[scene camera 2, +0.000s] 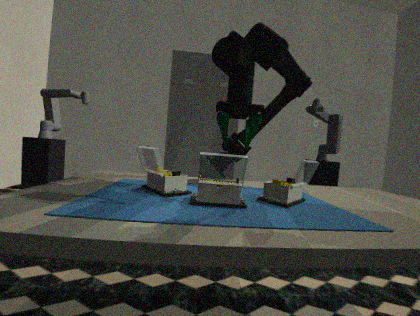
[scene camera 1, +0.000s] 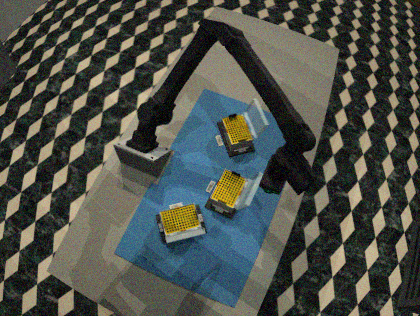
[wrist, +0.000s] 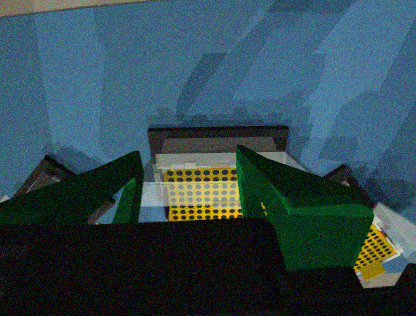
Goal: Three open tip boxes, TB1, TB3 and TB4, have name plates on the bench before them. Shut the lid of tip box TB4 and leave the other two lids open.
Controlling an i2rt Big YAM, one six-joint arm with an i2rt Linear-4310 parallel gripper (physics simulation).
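Frame: origin at the arm's base, x ahead, y left, z up, level; centimetres.
Seen in the pictures: gripper, fingertip midpoint: [scene camera 2: 235, 148] [scene camera 1: 269, 185] [wrist: 188, 159]; arm's base at its link origin: [scene camera 1: 142, 146].
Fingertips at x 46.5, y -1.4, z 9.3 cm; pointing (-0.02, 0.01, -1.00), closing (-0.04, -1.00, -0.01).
Offsets run from my fingertips to a thing's top centre. "spot": to the spot under its first point. Level surfaces: height alone.
Three open tip boxes with yellow racks stand on the mat: a middle one @(dy -1.3, dx -12.1, dz -8.7 cm) [scene camera 1: 228, 187] [scene camera 2: 219, 194] [wrist: 202, 213], one [scene camera 1: 237, 130] [scene camera 2: 283, 192] toward the right in scene camera 2, and one [scene camera 1: 179, 220] [scene camera 2: 167, 183] toward the left. Their clear lids stand raised. The name plates @(spot: dy -0.7, dx -18.5, dz -15.9 cm) [scene camera 1: 211, 186] @(spot: dy +18.0, dx -22.8, dz -15.9 cm) [scene camera 1: 219, 140] @(spot: dy -14.4, dx -25.3, dz -10.0 cm) [scene camera 1: 176, 205] are too small to read, so I cannot tell which box is TB4. My gripper [scene camera 2: 235, 148] [wrist: 188, 159] is partly open and empty, just above the raised lid @(spot: dy -1.1, dx -5.0, dz -6.8 cm) [scene camera 1: 250, 191] [scene camera 2: 223, 166] of the middle box. Contact with it cannot be told.
The blue mat @(dz -16.1 cm) [scene camera 1: 200, 270] [scene camera 2: 150, 220] lies on the bench @(dz -16.4 cm) [scene camera 1: 90, 240] [scene camera 2: 125, 239]. The flanking boxes stand on both sides of the middle one, their lids also raised. The arm's base [scene camera 1: 144, 160] is at the opposite side of the mat. Two other robot arms [scene camera 2: 48, 112] [scene camera 2: 334, 132] stand in the background.
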